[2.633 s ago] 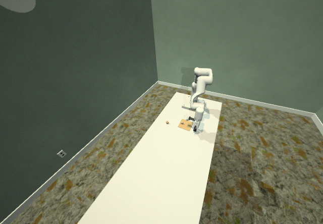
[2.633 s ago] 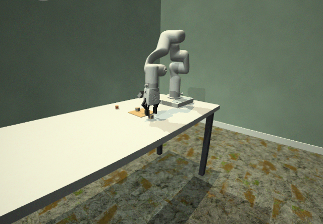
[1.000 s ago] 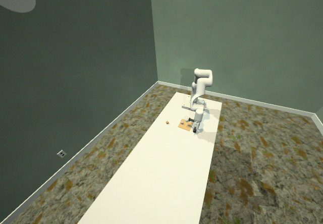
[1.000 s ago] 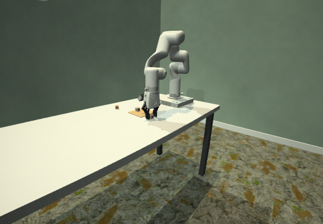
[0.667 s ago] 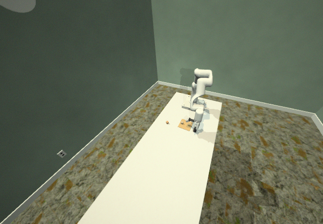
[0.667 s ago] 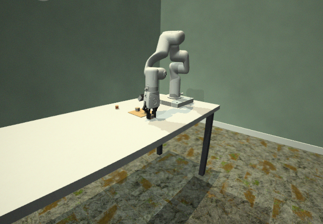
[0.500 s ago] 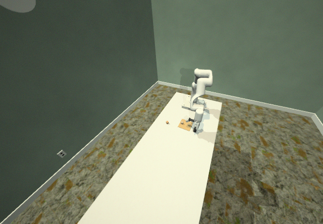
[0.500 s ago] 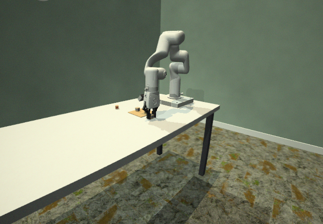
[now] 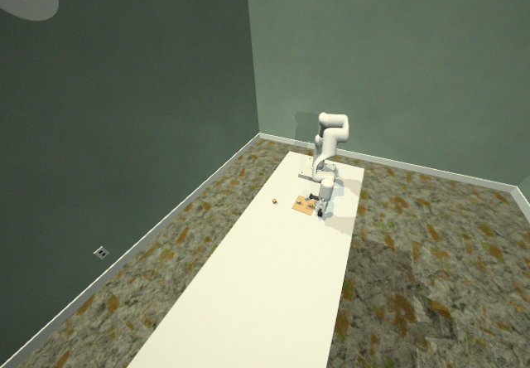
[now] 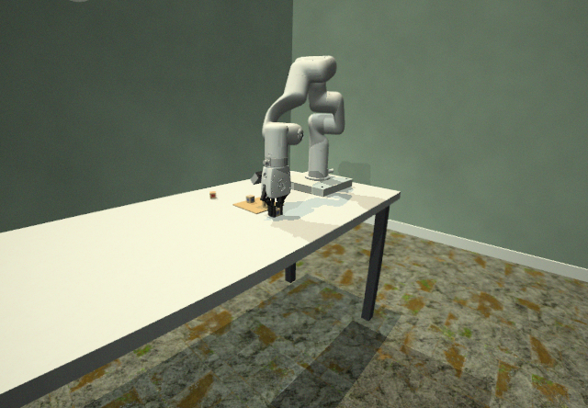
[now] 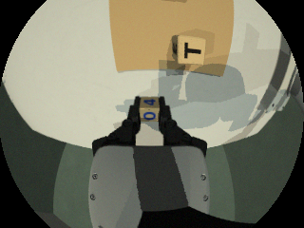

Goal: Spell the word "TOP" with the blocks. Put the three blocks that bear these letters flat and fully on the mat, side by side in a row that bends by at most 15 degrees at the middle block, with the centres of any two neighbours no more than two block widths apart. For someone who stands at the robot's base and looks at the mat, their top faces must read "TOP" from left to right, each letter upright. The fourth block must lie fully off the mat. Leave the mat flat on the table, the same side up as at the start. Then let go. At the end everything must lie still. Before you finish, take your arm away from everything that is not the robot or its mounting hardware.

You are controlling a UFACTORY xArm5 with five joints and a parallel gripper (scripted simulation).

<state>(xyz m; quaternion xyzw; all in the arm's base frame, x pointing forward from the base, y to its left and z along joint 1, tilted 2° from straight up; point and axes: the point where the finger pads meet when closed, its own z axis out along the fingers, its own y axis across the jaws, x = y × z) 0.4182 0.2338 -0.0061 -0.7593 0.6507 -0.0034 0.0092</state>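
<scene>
Right now my hand is 13 cm to the left of the tan mat, 2 cm above it and 1 cm past it.
</scene>
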